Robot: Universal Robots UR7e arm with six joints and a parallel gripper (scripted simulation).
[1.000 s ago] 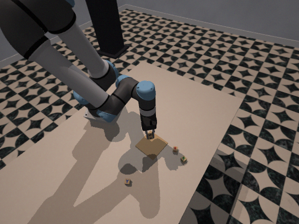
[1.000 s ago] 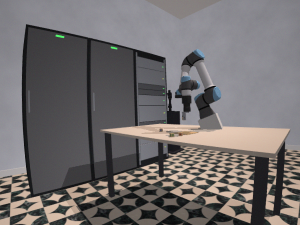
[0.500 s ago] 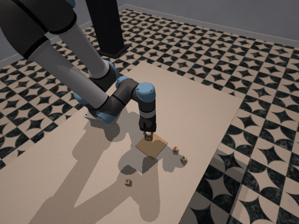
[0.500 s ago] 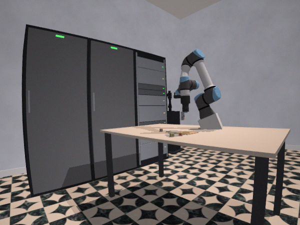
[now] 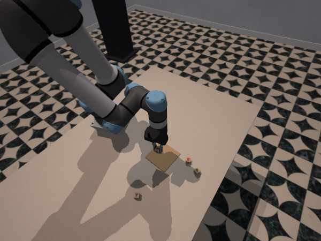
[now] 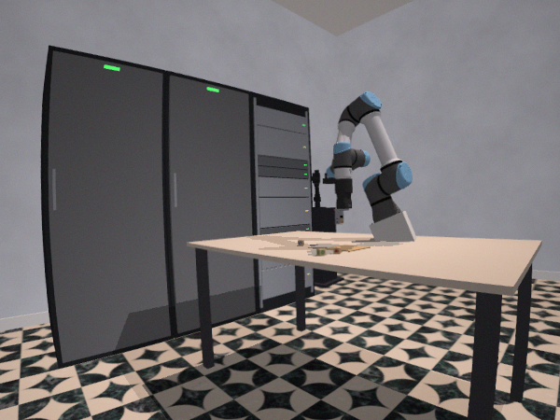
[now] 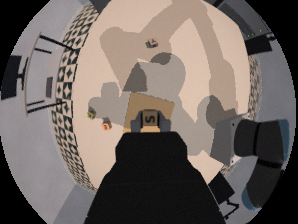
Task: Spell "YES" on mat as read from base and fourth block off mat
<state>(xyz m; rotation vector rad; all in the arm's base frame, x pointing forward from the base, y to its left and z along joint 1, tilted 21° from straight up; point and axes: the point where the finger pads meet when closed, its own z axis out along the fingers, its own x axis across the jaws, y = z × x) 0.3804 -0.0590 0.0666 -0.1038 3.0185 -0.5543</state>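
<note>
The mat is 120 mm below my hand and 40 mm to the left of it. Also, from my hand: S block 10 mm below.
</note>
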